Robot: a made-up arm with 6 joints. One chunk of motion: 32 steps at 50 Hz.
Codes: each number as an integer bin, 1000 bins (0 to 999) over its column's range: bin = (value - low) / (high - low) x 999, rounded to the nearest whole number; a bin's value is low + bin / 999 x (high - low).
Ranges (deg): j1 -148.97..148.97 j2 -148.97..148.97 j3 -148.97..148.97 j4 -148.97..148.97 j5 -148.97..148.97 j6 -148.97..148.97
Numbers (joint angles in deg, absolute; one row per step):
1: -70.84 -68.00 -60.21 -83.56 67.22 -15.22
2: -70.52 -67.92 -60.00 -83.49 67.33 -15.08
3: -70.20 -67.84 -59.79 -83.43 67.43 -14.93
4: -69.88 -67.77 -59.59 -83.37 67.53 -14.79
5: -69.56 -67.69 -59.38 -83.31 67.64 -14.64
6: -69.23 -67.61 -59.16 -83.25 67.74 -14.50
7: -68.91 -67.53 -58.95 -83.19 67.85 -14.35
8: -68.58 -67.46 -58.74 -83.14 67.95 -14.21
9: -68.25 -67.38 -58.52 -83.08 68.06 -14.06
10: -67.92 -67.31 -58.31 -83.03 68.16 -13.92
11: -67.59 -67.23 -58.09 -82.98 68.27 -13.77
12: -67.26 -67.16 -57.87 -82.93 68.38 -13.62
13: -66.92 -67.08 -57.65 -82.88 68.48 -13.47
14: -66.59 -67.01 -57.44 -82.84 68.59 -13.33
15: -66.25 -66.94 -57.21 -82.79 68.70 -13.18
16: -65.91 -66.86 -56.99 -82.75 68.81 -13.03
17: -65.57 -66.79 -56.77 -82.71 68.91 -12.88
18: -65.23 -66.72 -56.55 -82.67 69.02 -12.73
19: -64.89 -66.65 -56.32 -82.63 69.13 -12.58
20: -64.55 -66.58 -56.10 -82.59 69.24 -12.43
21: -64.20 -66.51 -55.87 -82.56 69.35 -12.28
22: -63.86 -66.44 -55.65 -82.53 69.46 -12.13
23: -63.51 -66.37 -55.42 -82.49 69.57 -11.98
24: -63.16 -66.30 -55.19 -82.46 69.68 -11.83
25: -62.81 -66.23 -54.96 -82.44 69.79 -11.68
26: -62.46 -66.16 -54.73 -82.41 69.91 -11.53
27: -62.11 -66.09 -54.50 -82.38 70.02 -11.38
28: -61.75 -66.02 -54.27 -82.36 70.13 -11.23
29: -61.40 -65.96 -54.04 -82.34 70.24 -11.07
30: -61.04 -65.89 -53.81 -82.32 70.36 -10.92
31: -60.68 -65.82 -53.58 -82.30 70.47 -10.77
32: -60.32 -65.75 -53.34 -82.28 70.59 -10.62
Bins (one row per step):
1: 262 271 298 219 725 448
2: 263 272 298 220 725 449
3: 264 272 299 220 726 449
4: 265 272 300 220 726 450
5: 266 273 300 220 726 450
6: 267 273 301 220 727 451
7: 268 273 302 221 727 451
8: 270 273 303 221 727 452
9: 271 274 303 221 728 452
10: 272 274 304 221 728 453
11: 273 274 305 221 728 453
12: 274 274 305 221 729 454
13: 275 275 306 222 729 454
14: 276 275 307 222 729 455
15: 277 275 308 222 730 455
16: 279 275 308 222 730 456
17: 280 276 309 222 731 456
18: 281 276 310 222 731 457
19: 282 276 311 222 731 457
20: 283 276 311 223 732 458
21: 284 276 312 223 732 458
22: 285 277 313 223 732 459
23: 287 277 314 223 733 459
24: 288 277 314 223 733 460
25: 289 277 315 223 734 460
26: 290 278 316 223 734 461
27: 291 278 317 223 734 461
28: 292 278 318 223 735 462
29: 294 278 318 223 735 462
30: 295 279 319 223 735 463
31: 296 279 320 224 736 463
32: 297 279 321 224 736 464

